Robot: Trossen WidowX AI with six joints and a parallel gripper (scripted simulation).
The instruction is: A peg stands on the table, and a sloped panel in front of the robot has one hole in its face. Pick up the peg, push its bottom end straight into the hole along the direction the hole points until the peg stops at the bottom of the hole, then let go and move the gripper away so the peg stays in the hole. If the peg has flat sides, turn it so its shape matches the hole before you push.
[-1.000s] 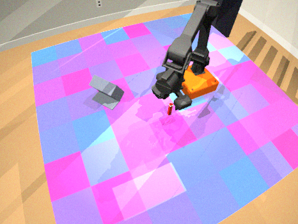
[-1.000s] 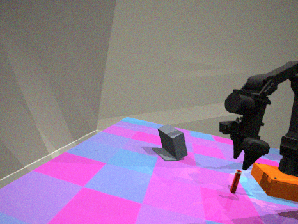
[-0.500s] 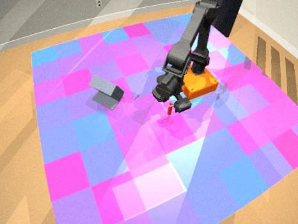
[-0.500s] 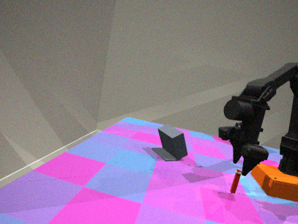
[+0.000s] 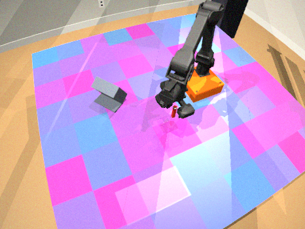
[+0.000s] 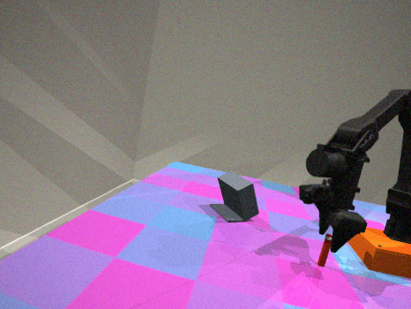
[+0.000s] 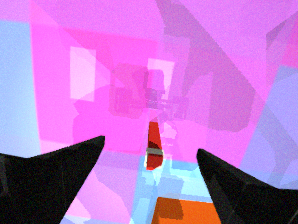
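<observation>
My gripper tip is right at the red peg. Round my gripper tip: grey sloped panel: 250 mm ahead, 190 mm to the right.
</observation>
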